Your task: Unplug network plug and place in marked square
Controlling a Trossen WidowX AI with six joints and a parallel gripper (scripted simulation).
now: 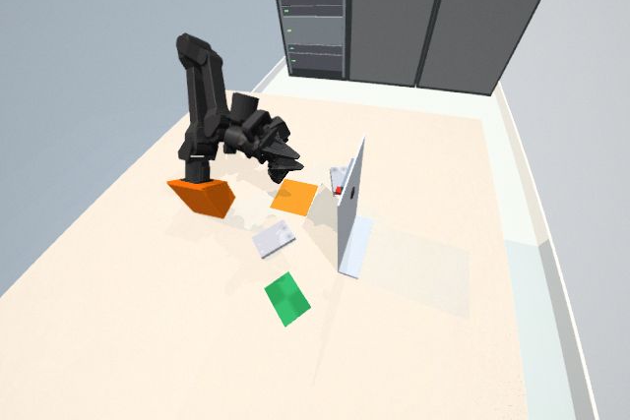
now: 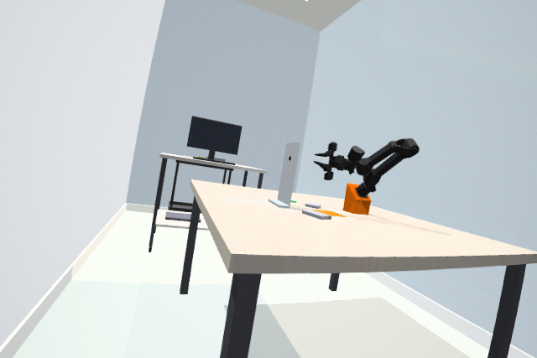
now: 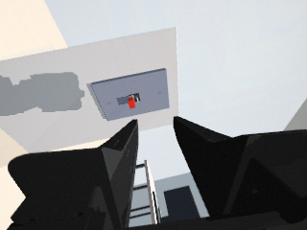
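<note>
Now: the network plug 100 mm ahead of my gripper tip, 30 mm to the right of it and 20 mm below it. Round my gripper tip: upright panel 120 mm ahead, 110 mm below, 30 mm to the right; green square 250 mm below, 210 mm to the right, 10 mm ahead; orange marked square 250 mm below, 90 mm behind, 70 mm to the left.
</note>
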